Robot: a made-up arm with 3 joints. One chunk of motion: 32 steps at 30 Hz.
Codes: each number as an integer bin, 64 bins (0 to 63) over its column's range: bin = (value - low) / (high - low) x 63, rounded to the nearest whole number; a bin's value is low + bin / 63 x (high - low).
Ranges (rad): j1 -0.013..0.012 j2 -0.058..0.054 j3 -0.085..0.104
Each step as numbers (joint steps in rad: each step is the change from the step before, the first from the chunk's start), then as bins.
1 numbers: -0.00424 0.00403 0.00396
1 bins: 22 35 30
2 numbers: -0.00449 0.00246 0.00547
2 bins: 21 34 30
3 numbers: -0.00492 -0.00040 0.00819
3 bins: 20 32 31
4 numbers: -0.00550 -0.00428 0.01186
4 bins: 19 30 32
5 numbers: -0.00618 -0.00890 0.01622
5 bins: 17 28 34
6 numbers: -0.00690 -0.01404 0.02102
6 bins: 15 25 35
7 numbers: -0.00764 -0.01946 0.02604
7 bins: 14 22 37
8 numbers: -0.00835 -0.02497 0.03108
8 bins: 12 19 39
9 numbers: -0.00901 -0.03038 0.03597
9 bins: 10 16 40
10 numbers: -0.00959 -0.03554 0.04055
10 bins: 9 13 42
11 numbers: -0.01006 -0.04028 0.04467
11 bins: 7 10 43
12 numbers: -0.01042 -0.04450 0.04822
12 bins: 7 8 44
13 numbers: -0.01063 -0.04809 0.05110
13 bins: 6 6 45
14 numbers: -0.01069 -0.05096 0.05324
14 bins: 6 4 46
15 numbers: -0.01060 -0.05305 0.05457
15 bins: 6 3 47
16 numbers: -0.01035 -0.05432 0.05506
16 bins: 7 2 47
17 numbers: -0.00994 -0.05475 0.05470
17 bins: 8 2 47
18 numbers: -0.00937 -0.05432 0.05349
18 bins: 9 2 46
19 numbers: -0.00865 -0.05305 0.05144
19 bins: 11 3 45
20 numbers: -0.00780 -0.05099 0.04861
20 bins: 13 4 45
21 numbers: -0.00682 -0.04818 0.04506
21 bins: 16 6 43
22 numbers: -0.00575 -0.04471 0.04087
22 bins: 18 7 42
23 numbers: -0.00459 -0.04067 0.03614
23 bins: 21 10 40
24 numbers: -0.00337 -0.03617 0.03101
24 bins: 24 12 39
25 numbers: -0.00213 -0.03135 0.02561
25 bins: 27 15 37
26 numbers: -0.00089 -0.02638 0.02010
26 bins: 31 18 35
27 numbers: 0.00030 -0.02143 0.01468
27 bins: 34 21 33
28 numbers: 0.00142 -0.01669 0.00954
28 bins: 36 23 32
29 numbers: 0.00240 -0.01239 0.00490
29 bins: 39 26 30
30 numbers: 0.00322 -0.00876 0.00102
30 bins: 41 28 29
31 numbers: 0.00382 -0.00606 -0.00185
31 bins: 42 29 28
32 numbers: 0.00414 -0.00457 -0.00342
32 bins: 43 30 27
